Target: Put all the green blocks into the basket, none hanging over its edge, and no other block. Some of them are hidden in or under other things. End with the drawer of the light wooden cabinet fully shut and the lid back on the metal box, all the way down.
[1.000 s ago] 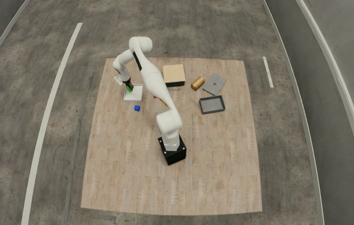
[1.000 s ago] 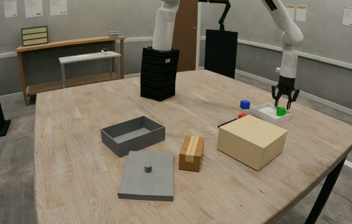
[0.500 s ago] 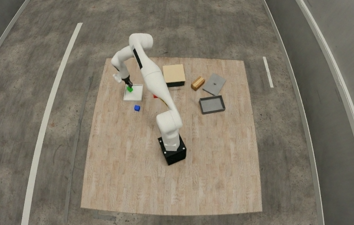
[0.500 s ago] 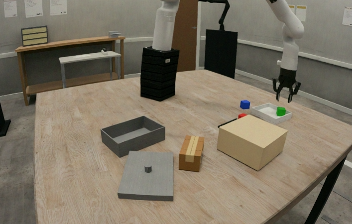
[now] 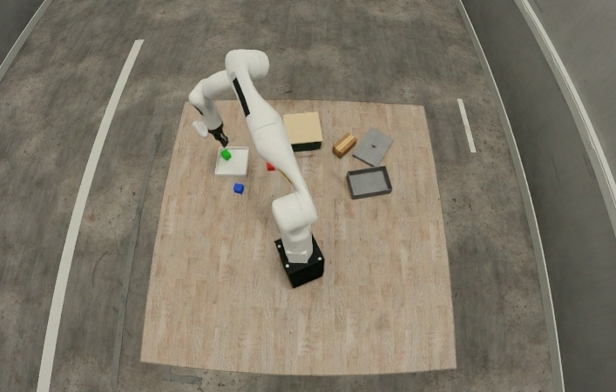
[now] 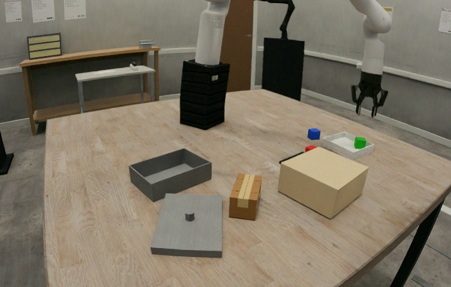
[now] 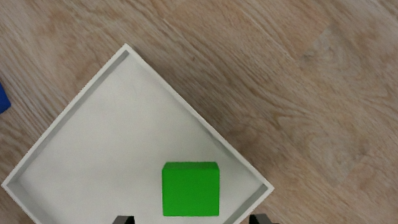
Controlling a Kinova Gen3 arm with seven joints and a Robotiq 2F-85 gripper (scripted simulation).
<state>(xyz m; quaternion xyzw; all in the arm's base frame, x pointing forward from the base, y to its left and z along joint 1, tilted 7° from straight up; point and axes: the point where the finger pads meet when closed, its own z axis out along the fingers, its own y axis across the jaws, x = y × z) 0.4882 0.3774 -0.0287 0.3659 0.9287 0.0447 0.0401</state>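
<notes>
My hand is 69 cm to the left of the lid, 13 cm above it and 9 cm short of it. From my hand the other things lie so: white basket (14 cm below, 3 cm to the right, 3 cm behind); then red block (22 cm to the right, 13 cm below, 4 cm behind); then drawer (35 cm to the right, 11 cm below, 11 cm ahead).
</notes>
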